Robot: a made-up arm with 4 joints.
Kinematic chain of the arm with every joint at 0, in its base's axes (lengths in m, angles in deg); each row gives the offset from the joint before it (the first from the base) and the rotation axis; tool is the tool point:
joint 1: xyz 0 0 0.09 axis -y
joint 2: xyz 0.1 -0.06 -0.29 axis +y
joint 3: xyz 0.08 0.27 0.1 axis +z
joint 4: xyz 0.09 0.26 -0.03 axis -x
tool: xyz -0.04 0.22 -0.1
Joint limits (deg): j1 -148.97..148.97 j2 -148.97..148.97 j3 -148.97..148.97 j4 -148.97..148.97
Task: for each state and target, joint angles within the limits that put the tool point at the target. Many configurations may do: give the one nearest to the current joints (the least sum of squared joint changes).
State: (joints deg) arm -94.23 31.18 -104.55 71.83
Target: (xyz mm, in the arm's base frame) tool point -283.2 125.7 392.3
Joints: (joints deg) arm -147.10 62.37 -135.95 117.81
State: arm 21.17 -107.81 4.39 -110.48
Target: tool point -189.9 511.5 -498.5
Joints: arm -22.66 -132.75 50.45 -75.17
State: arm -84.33 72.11 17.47 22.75
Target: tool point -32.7 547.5 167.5
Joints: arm -117.46 59.43 52.10 -3.15
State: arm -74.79 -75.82 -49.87 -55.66
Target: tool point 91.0 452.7 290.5
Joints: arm -69.97 -95.29 -51.54 -61.37
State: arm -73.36 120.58 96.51 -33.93
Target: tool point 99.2 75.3 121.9
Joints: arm -60.74 76.14 111.44 -11.76
